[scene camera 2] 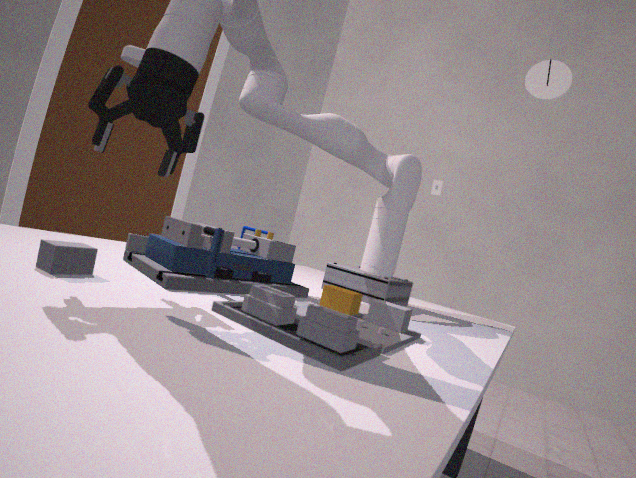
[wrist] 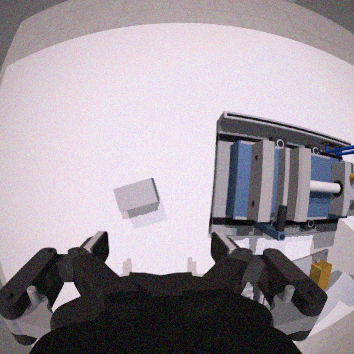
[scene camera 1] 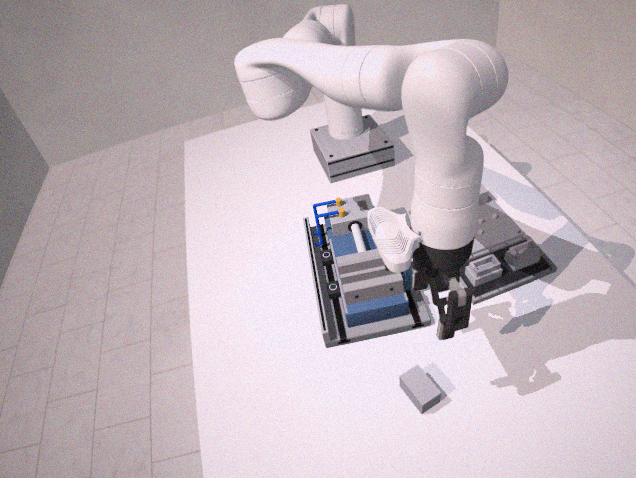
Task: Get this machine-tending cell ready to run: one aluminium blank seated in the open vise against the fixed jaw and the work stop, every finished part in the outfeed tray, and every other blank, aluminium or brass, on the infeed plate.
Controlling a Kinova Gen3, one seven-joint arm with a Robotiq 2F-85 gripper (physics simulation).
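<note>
My gripper is open and empty, high above the table. A loose grey aluminium-coloured block lies on the table beyond the vise's fixed-jaw end. The vise is open; no blank shows between its jaws. The work stop is at its side. A brass blank and a grey blank are on the infeed plate. Two stepped finished parts sit in the outfeed tray.
Blue coolant pipes with orange tips rise at the vise's screw end. The robot's base block stands behind the vise. The arm hides part of the infeed plate in the first scene view.
</note>
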